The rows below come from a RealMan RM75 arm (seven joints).
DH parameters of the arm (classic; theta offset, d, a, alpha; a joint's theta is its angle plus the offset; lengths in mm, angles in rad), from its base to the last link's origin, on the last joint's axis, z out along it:
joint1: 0 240.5 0 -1.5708
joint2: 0 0 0 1.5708
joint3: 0 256 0 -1.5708
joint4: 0 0 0 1.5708
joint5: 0 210 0 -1.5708
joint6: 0 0 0 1.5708
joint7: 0 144 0 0
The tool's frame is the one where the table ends.
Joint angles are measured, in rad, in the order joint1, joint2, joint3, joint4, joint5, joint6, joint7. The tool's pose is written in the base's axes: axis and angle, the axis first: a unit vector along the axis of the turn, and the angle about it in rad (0 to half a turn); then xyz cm. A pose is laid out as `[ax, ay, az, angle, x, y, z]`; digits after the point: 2 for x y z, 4 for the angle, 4 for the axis.
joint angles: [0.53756, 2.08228, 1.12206, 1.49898, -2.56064, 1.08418, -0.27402]
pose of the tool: [-0.9774, 0.1928, -0.0869, 2.7632, 10.20, 30.77, -10.31]
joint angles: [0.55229, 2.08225, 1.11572, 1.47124, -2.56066, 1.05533, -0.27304]
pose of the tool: [-0.9781, 0.1900, -0.0848, 2.7555, 10.21, 31.14, -10.65]
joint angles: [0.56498, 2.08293, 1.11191, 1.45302, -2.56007, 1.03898, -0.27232]
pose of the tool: [-0.9787, 0.1873, -0.0839, 2.7518, 10.13, 31.39, -10.88]
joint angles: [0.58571, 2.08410, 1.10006, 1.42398, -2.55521, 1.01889, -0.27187]
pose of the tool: [-0.9796, 0.1819, -0.0855, 2.7546, 10.03, 31.57, -11.37]
